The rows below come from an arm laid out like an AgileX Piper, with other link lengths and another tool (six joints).
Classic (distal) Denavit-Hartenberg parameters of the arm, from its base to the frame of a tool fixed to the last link. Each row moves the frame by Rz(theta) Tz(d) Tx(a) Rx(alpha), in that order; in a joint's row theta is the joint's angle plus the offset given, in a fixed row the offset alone. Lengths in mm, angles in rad.
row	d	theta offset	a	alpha
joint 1	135.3	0	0	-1.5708
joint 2	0	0.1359	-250.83	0
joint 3	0	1.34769	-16.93	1.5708
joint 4	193.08	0	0	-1.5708
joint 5	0	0	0	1.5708
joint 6	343.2	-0.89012	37.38	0.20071
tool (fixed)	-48.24	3.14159	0	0
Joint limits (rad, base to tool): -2.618..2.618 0..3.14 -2.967..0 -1.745..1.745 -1.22..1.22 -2.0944..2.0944
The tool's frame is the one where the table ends.
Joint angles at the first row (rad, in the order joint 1, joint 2, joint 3, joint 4, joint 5, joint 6):
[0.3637, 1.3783, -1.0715, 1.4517, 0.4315, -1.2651]
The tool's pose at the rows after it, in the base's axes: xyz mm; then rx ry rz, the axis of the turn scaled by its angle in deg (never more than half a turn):
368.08, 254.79, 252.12, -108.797, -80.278, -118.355
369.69, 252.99, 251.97, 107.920, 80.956, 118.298
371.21, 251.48, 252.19, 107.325, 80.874, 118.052
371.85, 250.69, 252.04, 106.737, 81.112, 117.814
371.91, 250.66, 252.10, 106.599, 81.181, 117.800
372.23, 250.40, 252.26, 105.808, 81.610, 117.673
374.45, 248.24, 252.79, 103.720, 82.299, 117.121
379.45, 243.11, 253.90, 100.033, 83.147, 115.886
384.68, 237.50, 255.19, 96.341, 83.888, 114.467
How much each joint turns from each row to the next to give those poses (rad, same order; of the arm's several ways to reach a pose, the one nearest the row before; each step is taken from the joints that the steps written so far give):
[0.0000, 0.0000, 0.0000, 0.0000, 0.0000, -0.0008]
[0.0001, 0.0000, 0.0001, -0.0038, -0.0059, -0.0150]
[-0.0001, 0.0000, 0.0000, 0.0006, -0.0062, -0.0088]
[0.0000, 0.0000, 0.0000, -0.0027, -0.0023, -0.0066]
[0.0001, 0.0000, 0.0000, 0.0003, 0.0000, -0.0021]
[-0.0001, 0.0000, 0.0000, 0.0000, 0.0000, -0.0114]
[0.0000, 0.0000, -0.0001, 0.0000, -0.0069, -0.0298]
[0.0000, 0.0000, 0.0000, -0.0001, -0.0180, -0.0536]
[0.0001, 0.0000, 0.0000, 0.0000, -0.0197, -0.0548]

